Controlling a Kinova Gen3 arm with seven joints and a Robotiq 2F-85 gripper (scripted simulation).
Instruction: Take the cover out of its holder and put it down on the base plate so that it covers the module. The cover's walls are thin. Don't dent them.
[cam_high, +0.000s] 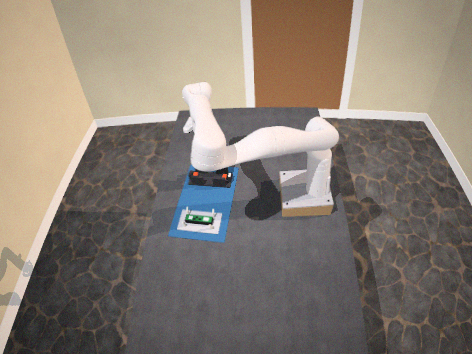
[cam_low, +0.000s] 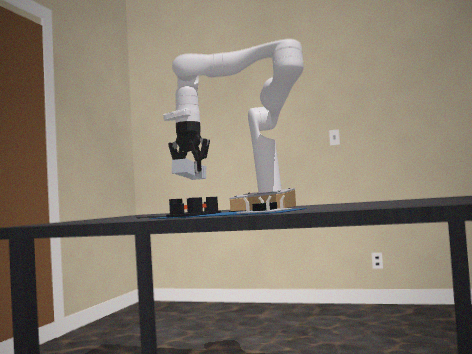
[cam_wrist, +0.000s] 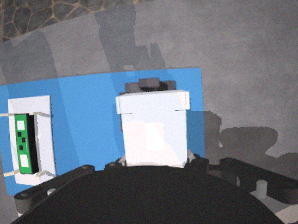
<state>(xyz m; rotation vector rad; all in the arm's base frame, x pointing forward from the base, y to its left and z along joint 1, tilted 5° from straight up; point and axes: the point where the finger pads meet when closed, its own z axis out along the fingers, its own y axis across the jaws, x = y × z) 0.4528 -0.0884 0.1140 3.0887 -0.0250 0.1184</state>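
My gripper is now right at the white cover.
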